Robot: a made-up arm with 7 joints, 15 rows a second.
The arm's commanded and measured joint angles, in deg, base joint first. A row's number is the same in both.
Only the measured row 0 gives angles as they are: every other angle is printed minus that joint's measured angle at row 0.
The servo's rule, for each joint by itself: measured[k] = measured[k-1] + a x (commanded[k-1-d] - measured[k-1]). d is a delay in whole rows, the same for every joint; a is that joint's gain. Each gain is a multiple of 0.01, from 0.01 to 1. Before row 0 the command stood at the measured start. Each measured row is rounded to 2 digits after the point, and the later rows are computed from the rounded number. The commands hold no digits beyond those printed.
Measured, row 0: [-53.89 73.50 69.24 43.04 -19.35 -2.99 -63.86]
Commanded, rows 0 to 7: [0.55 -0.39 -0.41 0.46 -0.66 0.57 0.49]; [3.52 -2.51 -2.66 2.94 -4.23 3.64 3.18]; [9.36 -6.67 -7.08 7.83 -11.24 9.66 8.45]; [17.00 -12.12 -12.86 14.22 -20.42 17.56 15.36]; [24.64 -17.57 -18.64 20.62 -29.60 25.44 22.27]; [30.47 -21.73 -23.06 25.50 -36.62 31.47 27.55]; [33.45 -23.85 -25.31 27.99 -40.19 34.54 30.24]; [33.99 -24.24 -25.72 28.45 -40.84 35.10 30.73]
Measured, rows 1 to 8: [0.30 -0.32 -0.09 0.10 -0.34 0.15 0.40]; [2.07 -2.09 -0.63 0.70 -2.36 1.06 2.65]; [6.08 -5.80 -1.98 2.20 -6.98 3.30 7.35]; [12.09 -10.92 -4.26 4.72 -13.97 7.01 13.84]; [18.99 -16.31 -7.28 8.06 -22.10 11.80 20.67]; [25.30 -20.70 -10.59 11.72 -29.65 16.91 26.24]; [29.78 -23.25 -13.68 15.14 -35.13 21.49 29.48]; [32.10 -24.05 -16.21 17.94 -38.10 25.03 30.49]
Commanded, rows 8 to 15: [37.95 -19.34 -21.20 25.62 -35.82 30.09 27.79]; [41.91 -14.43 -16.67 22.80 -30.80 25.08 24.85]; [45.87 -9.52 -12.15 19.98 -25.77 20.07 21.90]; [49.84 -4.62 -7.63 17.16 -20.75 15.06 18.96]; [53.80 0.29 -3.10 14.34 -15.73 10.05 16.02]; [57.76 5.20 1.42 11.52 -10.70 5.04 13.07]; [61.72 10.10 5.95 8.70 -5.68 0.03 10.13]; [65.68 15.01 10.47 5.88 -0.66 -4.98 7.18]
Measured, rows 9 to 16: [35.32 -20.23 -17.26 19.55 -36.91 26.35 28.30]; [38.94 -15.53 -17.14 20.23 -33.73 26.02 25.51]; [42.75 -10.66 -16.09 20.18 -29.59 24.47 22.59]; [46.65 -5.77 -14.31 19.55 -24.99 22.02 19.65]; [50.58 -0.86 -11.96 18.46 -20.17 18.91 16.71]; [54.53 4.05 -9.15 17.00 -15.25 15.30 13.76]; [58.48 8.95 -5.98 15.26 -10.27 11.33 10.82]; [62.44 13.86 -2.53 13.29 -5.27 7.09 7.87]
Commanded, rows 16 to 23: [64.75 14.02 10.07 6.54 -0.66 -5.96 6.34]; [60.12 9.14 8.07 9.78 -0.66 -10.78 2.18]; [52.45 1.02 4.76 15.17 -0.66 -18.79 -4.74]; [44.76 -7.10 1.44 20.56 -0.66 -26.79 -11.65]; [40.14 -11.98 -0.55 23.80 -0.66 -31.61 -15.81]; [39.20 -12.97 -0.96 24.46 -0.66 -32.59 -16.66]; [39.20 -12.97 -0.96 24.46 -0.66 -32.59 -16.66]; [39.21 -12.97 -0.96 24.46 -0.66 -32.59 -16.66]
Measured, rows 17 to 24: [63.71 13.99 0.12 11.87 -2.87 3.70 6.63]; [61.74 10.06 1.79 11.43 -1.72 -0.06 3.03]; [56.63 2.74 2.41 12.22 -1.17 -4.93 -3.26]; [50.10 -5.23 2.21 13.97 -0.90 -10.61 -10.06]; [44.62 -10.70 1.63 16.03 -0.78 -16.07 -14.72]; [41.64 -12.54 1.09 17.80 -0.72 -20.37 -16.29]; [40.30 -12.89 0.66 19.20 -0.69 -23.55 -16.59]; [39.70 -12.95 0.32 20.30 -0.67 -25.90 -16.65]
